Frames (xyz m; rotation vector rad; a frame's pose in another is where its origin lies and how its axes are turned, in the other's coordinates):
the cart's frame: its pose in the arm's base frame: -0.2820 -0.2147 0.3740 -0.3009 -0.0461 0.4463
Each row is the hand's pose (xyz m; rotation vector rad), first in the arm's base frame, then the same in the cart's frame.
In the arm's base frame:
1: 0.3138 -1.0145 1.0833 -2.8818 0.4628 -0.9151
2: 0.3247 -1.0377 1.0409 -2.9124 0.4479 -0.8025
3: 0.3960 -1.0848 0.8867 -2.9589 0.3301 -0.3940
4: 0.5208 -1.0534 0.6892 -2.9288 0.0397 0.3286
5: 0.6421 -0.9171 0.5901 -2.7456 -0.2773 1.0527
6: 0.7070 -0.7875 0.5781 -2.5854 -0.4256 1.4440
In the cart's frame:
1: 0.1767 -1.1462 0.3909 -2.5695 1.1711 -0.7442
2: 0.1774 -1.1581 0.3429 -2.5833 1.1416 -0.6395
3: 0.2247 -1.1826 0.1748 -2.5859 0.9696 -0.2900
4: 0.3551 -1.1493 -0.0187 -2.5220 0.5855 0.2975
5: 0.5254 -1.0536 -0.0890 -2.3540 0.1674 0.8683
6: 0.6402 -0.9659 -0.0717 -2.2184 -0.0438 1.1780

